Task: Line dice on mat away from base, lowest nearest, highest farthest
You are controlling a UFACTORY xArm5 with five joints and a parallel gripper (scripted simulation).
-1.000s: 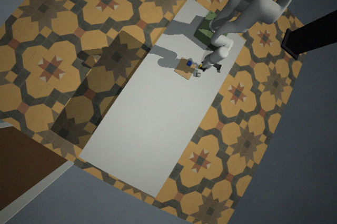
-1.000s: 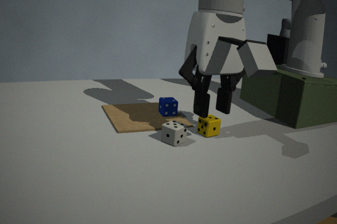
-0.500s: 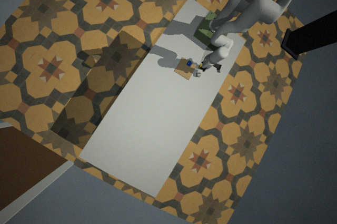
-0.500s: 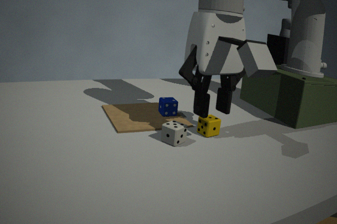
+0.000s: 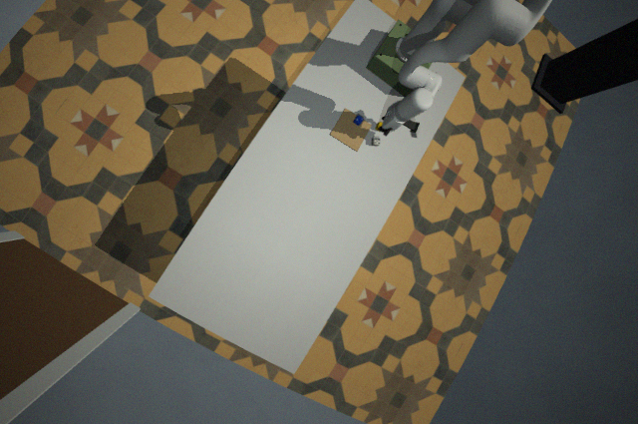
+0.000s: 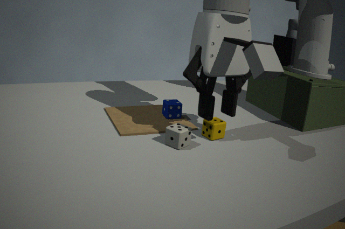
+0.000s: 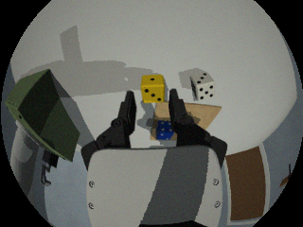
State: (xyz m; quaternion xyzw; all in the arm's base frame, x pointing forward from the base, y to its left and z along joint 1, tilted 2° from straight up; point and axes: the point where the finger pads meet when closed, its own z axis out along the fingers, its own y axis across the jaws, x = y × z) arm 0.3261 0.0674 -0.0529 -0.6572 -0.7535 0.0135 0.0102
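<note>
Right now the yellow die is 40 mm below my hand. From my hand the other things lie so: white die (70 mm ahead, 40 mm below, 10 mm to the left); blue die (100 mm to the right, 40 mm below, 30 mm ahead); tan mat (110 mm to the right, 80 mm ahead, 50 mm below).
</note>
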